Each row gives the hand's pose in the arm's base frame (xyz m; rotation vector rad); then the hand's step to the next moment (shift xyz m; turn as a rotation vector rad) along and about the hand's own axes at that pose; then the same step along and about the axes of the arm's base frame.
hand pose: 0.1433 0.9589 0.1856 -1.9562 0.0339 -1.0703
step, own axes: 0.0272 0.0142 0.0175 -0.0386 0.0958 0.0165
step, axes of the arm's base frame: 0.0343 -0.0077 0.0039 0.0214 -0.0319 -0.0973
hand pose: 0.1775 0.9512 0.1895 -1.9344 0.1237 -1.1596
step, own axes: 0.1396 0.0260 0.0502 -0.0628 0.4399 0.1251
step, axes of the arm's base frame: 0.1253 -0.0515 0.0658 0.2005 -0.1704 -0.3793
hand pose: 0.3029 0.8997 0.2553 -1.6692 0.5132 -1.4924
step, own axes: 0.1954 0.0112 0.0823 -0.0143 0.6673 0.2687
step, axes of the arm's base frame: 0.1227 -0.1294 0.1152 0.3967 -0.2959 -0.5222
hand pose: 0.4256 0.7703 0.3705 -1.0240 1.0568 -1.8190
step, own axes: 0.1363 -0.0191 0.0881 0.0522 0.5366 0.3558
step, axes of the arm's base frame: 0.0246 -0.1399 0.0808 0.4214 -0.3341 -0.3579
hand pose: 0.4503 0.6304 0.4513 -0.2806 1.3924 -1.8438
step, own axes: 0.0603 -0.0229 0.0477 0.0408 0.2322 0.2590
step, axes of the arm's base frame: -0.0219 -0.0741 0.0215 0.2329 -0.2320 -0.1208
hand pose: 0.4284 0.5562 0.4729 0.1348 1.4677 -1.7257
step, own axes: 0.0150 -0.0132 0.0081 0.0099 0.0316 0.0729
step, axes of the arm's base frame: -0.0147 -0.0153 0.0040 0.0448 -0.0660 -0.0074
